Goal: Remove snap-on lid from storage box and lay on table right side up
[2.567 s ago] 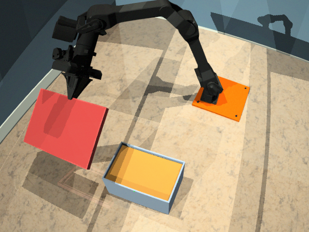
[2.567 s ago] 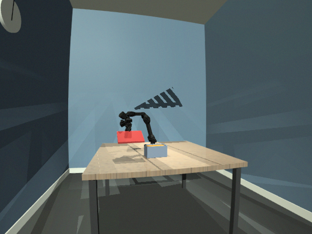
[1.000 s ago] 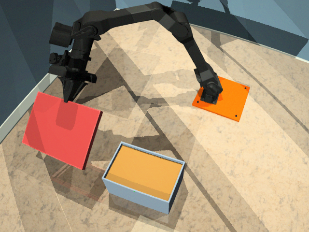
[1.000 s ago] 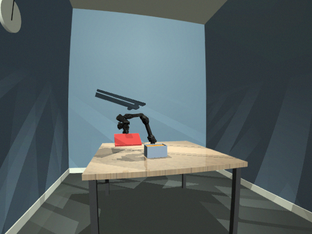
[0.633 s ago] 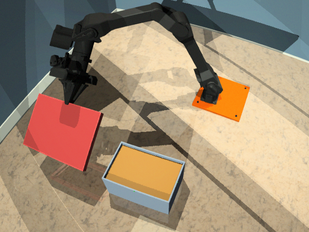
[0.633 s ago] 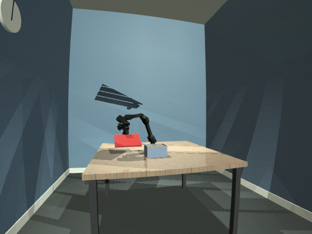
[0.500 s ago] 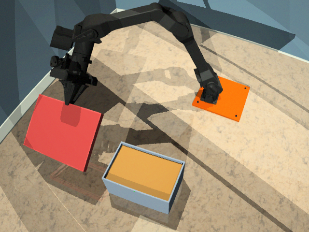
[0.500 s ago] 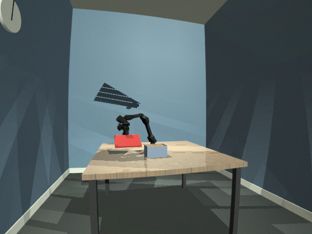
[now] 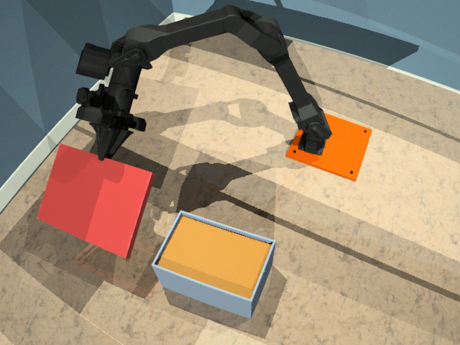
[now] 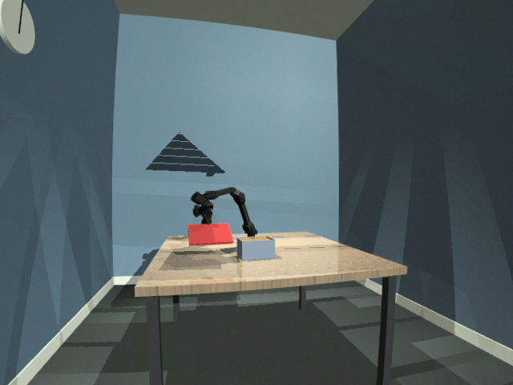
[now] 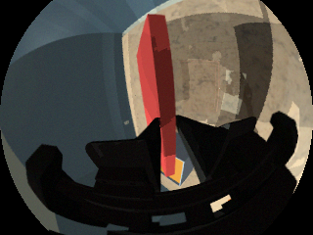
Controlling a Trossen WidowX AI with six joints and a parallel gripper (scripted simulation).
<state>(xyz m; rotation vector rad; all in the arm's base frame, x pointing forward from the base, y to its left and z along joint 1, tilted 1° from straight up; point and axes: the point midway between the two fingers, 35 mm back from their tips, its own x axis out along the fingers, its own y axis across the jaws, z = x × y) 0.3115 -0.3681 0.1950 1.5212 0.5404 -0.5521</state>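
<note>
Now: gripper tip 7 cm short of the red lid and 4 cm above it. Also, from my gripper tip: storage box 27 cm to the left, 13 cm below, 8 cm ahead.
</note>
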